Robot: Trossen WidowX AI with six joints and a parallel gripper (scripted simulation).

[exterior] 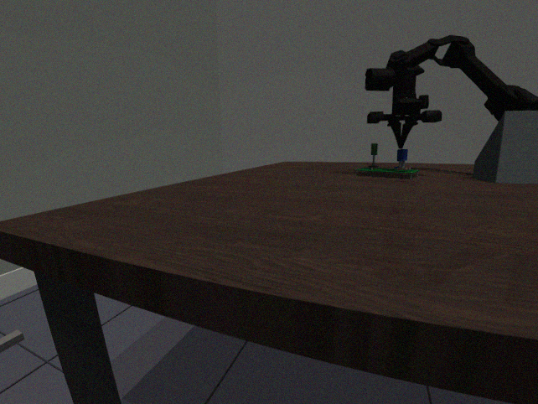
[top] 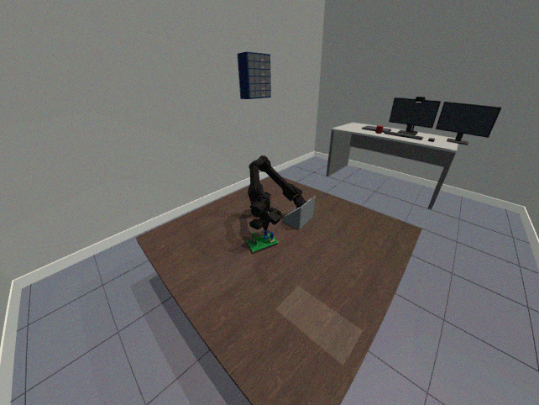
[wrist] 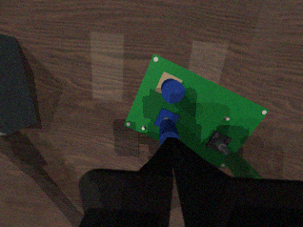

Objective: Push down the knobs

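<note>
Now: the blue knob 2 cm below my gripper tip. Round my gripper tip: green knob: 7 cm ahead, 3 cm to the right.
</note>
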